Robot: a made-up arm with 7 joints. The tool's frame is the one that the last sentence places.
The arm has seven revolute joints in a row. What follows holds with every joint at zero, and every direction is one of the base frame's. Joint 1 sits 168 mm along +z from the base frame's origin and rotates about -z. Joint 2 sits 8 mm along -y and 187 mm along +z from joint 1 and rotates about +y. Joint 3 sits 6 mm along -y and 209 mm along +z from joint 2 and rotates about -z. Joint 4 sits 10 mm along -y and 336 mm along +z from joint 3 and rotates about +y. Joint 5 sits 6 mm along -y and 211 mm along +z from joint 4 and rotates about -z. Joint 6 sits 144 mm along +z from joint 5 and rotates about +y. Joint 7 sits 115 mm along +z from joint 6 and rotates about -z. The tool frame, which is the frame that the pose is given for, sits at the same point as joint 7; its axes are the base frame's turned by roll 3.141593, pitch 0 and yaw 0 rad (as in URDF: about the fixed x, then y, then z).
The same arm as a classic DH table. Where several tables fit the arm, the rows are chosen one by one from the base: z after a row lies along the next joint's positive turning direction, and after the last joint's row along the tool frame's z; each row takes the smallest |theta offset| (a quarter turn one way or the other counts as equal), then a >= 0, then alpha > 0; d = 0 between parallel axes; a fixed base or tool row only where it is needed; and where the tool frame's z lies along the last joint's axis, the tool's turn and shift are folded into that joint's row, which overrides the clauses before.
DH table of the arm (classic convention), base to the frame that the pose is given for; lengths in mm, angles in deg. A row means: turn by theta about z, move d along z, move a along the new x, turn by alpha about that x. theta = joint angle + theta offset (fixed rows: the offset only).
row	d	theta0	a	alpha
base (fixed)	0	0	0	180
joint 1	-355	0	0	90
joint 2	-14	0	0	-90
joint 3	-545	0	0	90
joint 4	-16	0	0	-90
joint 5	-355	0	0	90
joint 6	0	0	0	-90
joint 7	-115	0	0	0

